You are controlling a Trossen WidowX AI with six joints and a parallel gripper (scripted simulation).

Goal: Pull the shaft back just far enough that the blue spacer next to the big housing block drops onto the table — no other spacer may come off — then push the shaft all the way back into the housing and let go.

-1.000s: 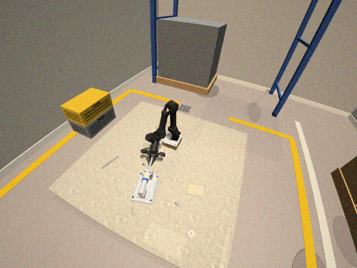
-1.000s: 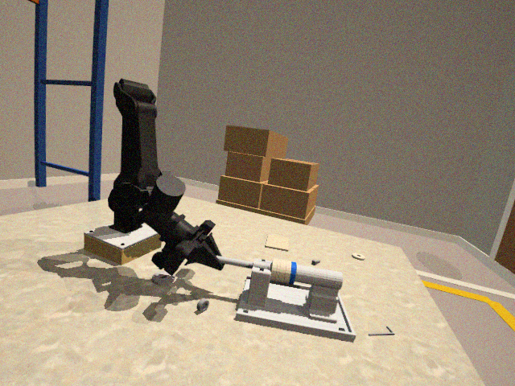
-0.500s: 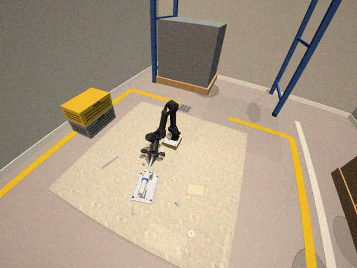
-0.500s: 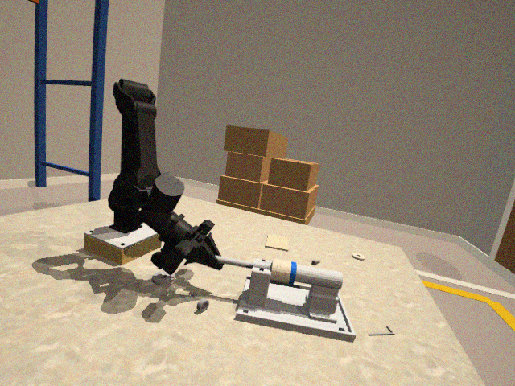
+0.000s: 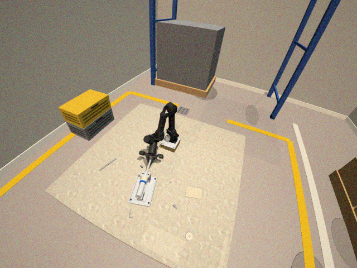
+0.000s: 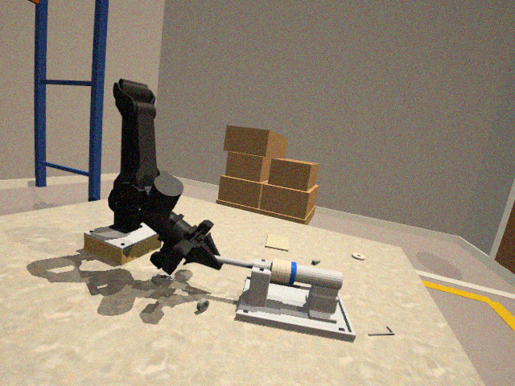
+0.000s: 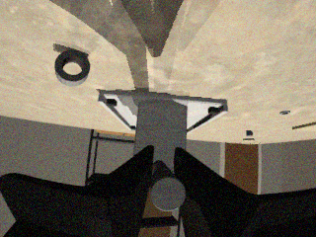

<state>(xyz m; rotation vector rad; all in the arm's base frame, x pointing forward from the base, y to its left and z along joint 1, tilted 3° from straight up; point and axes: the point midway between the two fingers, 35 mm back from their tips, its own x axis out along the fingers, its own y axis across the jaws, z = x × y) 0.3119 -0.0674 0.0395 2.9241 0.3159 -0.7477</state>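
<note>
The grey shaft is 7 cm ahead of my gripper tip, 2 cm to the left of it and 2 cm above it. From my gripper tip the other things lie so: blue spacer: 15 cm ahead, 3 cm to the left, 2 cm above; then grey washer: 13 cm behind, 2 cm to the right, 6 cm below; then nut: 7 cm to the right, 5 cm below.
</note>
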